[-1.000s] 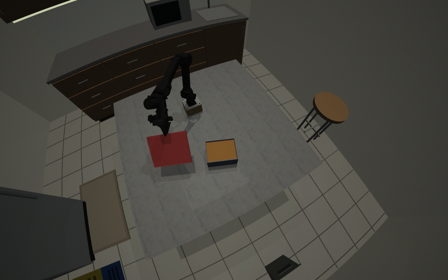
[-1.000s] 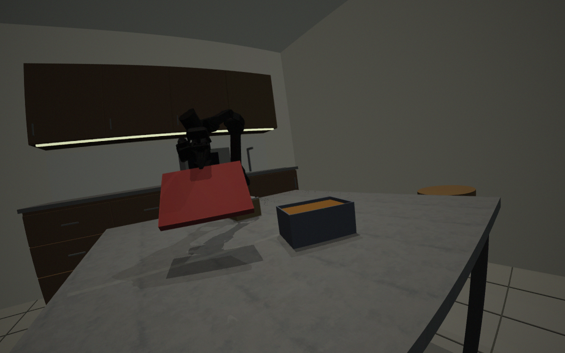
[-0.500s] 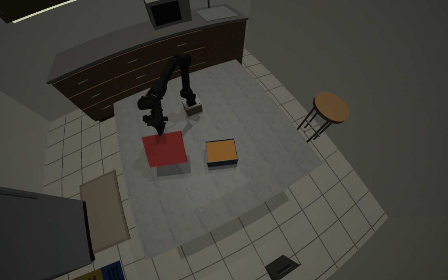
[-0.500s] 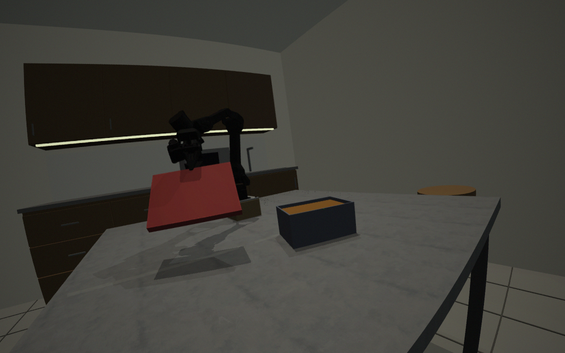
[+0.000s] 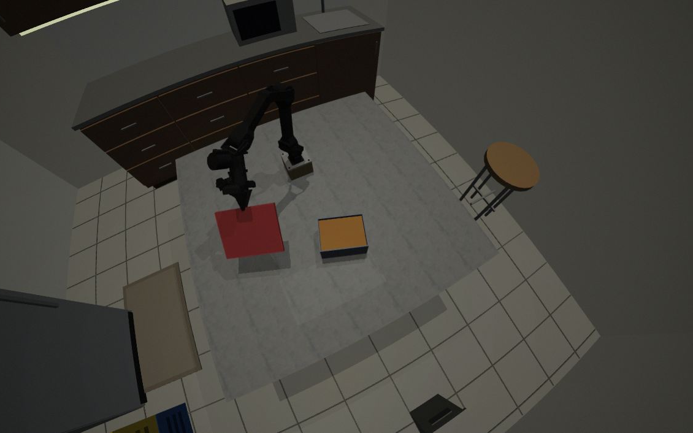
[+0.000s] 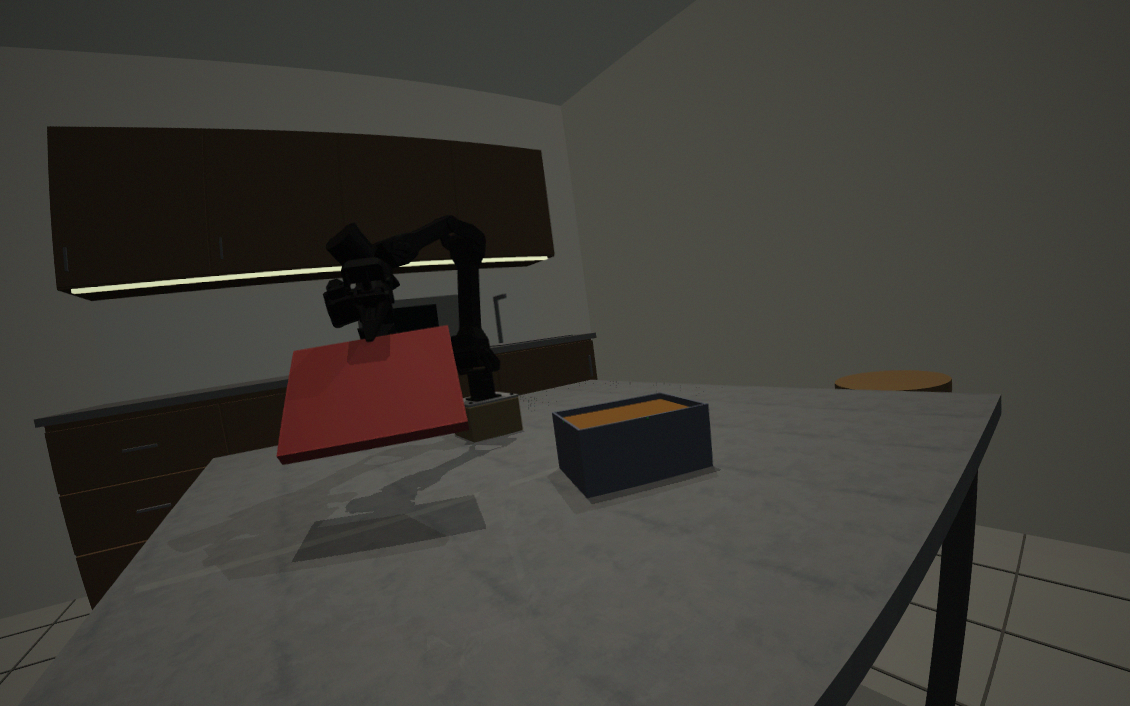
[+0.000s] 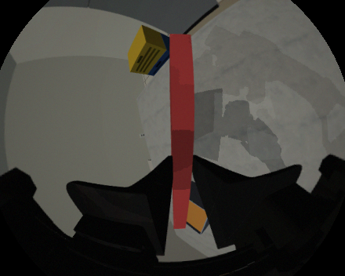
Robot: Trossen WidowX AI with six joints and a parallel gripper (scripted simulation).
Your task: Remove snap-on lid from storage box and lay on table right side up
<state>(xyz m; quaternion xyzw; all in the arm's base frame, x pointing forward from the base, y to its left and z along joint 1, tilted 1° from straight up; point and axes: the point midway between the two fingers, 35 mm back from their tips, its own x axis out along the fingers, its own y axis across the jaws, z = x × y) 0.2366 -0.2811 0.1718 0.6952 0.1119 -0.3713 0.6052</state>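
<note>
My gripper tip is 6 cm short of the red lid, 2 cm to the left of it and 5 cm above it. Also, from my gripper tip: storage box: 20 cm ahead, 30 cm to the left, 19 cm below.
</note>
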